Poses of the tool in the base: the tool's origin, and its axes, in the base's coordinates. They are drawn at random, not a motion.
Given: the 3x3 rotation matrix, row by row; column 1 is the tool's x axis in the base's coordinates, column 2 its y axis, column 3 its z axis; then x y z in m. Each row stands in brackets.
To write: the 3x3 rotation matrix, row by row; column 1 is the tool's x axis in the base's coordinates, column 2 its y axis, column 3 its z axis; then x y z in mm. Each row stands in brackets. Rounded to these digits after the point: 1 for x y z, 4 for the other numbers.
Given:
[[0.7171 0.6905 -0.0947], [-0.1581 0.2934 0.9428], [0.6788 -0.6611 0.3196]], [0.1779 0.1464 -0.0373]
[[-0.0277 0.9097 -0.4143], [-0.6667 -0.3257 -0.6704], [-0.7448 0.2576 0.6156]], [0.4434 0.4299 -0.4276]
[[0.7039 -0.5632 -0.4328], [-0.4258 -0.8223 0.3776], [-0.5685 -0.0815 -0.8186]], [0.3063 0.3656 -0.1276]
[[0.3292 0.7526 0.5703], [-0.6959 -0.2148 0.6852], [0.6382 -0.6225 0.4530]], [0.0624 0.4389 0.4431]
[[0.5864 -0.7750 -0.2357], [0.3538 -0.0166 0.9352], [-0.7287 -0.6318 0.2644]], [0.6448 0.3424 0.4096]
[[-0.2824 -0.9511 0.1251], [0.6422 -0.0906 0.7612], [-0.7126 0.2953 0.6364]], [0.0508 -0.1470 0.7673]
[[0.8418 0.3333 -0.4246], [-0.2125 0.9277 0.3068], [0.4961 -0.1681 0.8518]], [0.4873 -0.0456 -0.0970]
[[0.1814 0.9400 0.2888], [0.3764 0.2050 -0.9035], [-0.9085 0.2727 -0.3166]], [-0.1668 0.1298 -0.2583]
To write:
[[0.7171 0.6905 -0.0947], [-0.1581 0.2934 0.9428], [0.6788 -0.6611 0.3196]], [177.9 146.4 -37.3]
[[-0.0277 0.9097 -0.4143], [-0.6667 -0.3257 -0.6704], [-0.7448 0.2576 0.6156]], [443.4 429.9 -427.6]
[[0.7039 -0.5632 -0.4328], [-0.4258 -0.8223 0.3776], [-0.5685 -0.0815 -0.8186]], [306.3 365.6 -127.6]
[[0.3292 0.7526 0.5703], [-0.6959 -0.2148 0.6852], [0.6382 -0.6225 0.4530]], [62.4 438.9 443.1]
[[0.5864 -0.7750 -0.2357], [0.3538 -0.0166 0.9352], [-0.7287 -0.6318 0.2644]], [644.8 342.4 409.6]
[[-0.2824 -0.9511 0.1251], [0.6422 -0.0906 0.7612], [-0.7126 0.2953 0.6364]], [50.8 -147.0 767.3]
[[0.8418 0.3333 -0.4246], [-0.2125 0.9277 0.3068], [0.4961 -0.1681 0.8518]], [487.3 -45.6 -97.0]
[[0.1814 0.9400 0.2888], [0.3764 0.2050 -0.9035], [-0.9085 0.2727 -0.3166]], [-166.8 129.8 -258.3]

